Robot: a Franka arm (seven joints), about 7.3 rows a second.
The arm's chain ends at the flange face. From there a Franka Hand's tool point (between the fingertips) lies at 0.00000 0.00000 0.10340 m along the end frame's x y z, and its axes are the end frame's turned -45 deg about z.
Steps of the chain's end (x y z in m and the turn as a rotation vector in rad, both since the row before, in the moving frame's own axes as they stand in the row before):
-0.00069, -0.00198, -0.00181, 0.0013, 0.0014, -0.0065
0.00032, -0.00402, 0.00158, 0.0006, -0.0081, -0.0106
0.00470, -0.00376, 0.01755, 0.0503, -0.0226, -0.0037
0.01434, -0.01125, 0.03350, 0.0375, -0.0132, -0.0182
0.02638, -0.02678, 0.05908, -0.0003, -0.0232, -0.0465
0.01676, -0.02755, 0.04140, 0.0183, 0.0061, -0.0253
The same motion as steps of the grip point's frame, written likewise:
0.00111, -0.00188, -0.00181, -0.0001, 0.0019, -0.0065
0.00252, -0.00325, 0.00158, 0.0062, -0.0053, -0.0106
0.00800, -0.00467, 0.01739, 0.0515, 0.0196, -0.0037
0.01984, -0.00154, 0.03342, 0.0359, 0.0172, -0.0182
0.03583, -0.00192, 0.05905, 0.0162, -0.0166, -0.0465
0.03310, -0.00854, 0.04138, 0.0086, 0.0173, -0.0253

